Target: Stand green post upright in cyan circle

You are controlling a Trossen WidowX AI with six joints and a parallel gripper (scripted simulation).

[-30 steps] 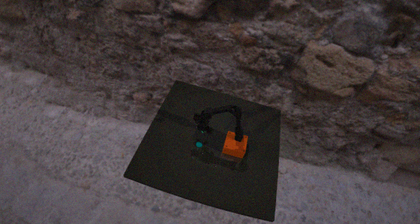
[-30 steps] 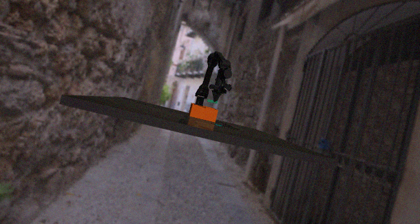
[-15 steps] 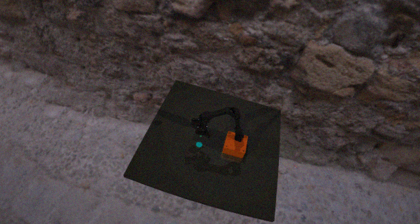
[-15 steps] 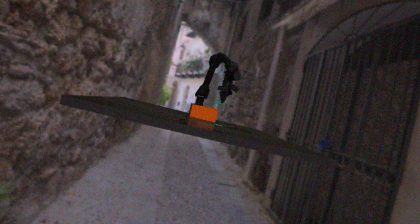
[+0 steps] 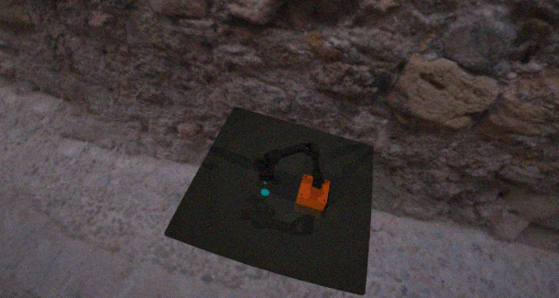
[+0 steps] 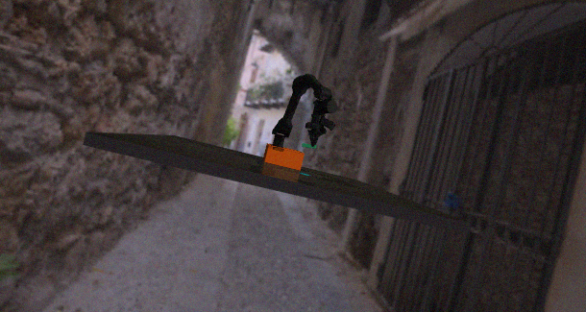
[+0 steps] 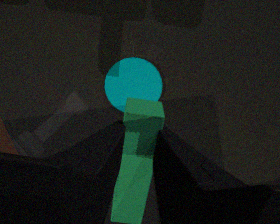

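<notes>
My gripper tip is 140 mm above the cyan circle, 10 mm to the left of it and 10 mm past it. From my gripper tip the other things lie so: green post 20 mm to the right, 10 mm behind.
</notes>
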